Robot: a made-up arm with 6 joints. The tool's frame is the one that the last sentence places.
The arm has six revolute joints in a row. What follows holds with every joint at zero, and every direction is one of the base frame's. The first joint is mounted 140.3 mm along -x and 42.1 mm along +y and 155.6 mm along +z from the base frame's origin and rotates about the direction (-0.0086, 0.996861, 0.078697), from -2.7 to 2.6 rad. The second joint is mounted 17.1 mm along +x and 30 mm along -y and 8 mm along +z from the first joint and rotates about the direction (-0.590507, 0.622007, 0.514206), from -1.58 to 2.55 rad. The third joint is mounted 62.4 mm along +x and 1.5 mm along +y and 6.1 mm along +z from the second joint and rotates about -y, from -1.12 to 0.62 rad. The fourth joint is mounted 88.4 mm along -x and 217.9 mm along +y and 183.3 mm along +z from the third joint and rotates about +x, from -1.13 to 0.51 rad. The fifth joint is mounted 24.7 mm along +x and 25 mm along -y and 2.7 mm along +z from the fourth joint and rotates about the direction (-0.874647, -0.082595, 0.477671), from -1.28 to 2.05 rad. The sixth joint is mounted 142.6 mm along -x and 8.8 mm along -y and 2.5 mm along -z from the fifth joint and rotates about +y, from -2.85 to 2.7 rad. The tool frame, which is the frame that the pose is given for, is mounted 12.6 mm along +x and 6.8 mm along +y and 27.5 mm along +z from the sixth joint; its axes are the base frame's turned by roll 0.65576, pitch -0.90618 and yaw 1.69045 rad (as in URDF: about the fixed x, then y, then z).
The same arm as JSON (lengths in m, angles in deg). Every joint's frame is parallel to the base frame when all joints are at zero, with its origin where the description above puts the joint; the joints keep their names.
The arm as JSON. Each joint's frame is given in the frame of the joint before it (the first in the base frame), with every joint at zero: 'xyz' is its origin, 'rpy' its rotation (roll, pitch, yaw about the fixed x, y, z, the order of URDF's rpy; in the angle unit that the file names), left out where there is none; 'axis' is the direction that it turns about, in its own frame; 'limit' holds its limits. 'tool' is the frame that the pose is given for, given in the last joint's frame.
{"units": {"length": "m", "angle": "deg"}, "joints": [{"name": "joint 1", "type": "revolute", "origin": {"xyz": [-0.1403, 0.0421, 0.1556]}, "axis": [-0.0086, 0.996861, 0.078697], "limit": {"lower": -154.7, "upper": 148.97}}, {"name": "joint 2", "type": "revolute", "origin": {"xyz": [0.0171, -0.03, 0.008]}, "axis": [-0.590507, 0.622007, 0.514206], "limit": {"lower": -90.53, "upper": 146.1}}, {"name": "joint 3", "type": "revolute", "origin": {"xyz": [0.0624, 0.0015, 0.0061]}, "axis": [0.0, -1.0, 0.0], "limit": {"lower": -64.17, "upper": 35.52}}, {"name": "joint 4", "type": "revolute", "origin": {"xyz": [-0.0884, 0.2179, 0.1833]}, "axis": [1.0, 0.0, 0.0], "limit": {"lower": -64.74, "upper": 29.22}}, {"name": "joint 5", "type": "revolute", "origin": {"xyz": [0.0247, -0.025, 0.0027]}, "axis": [-0.874624, -0.082602, 0.477713], "limit": {"lower": -73.34, "upper": 117.46}}, {"name": "joint 6", "type": "revolute", "origin": {"xyz": [-0.1426, -0.0088, -0.0025]}, "axis": [0.0, 1.0, 0.0], "limit": {"lower": -163.29, "upper": 154.7}}], "tool": {"origin": {"xyz": [0.0126, 0.0068, 0.0275], "rpy": [37.57, -51.92, 96.86]}}}
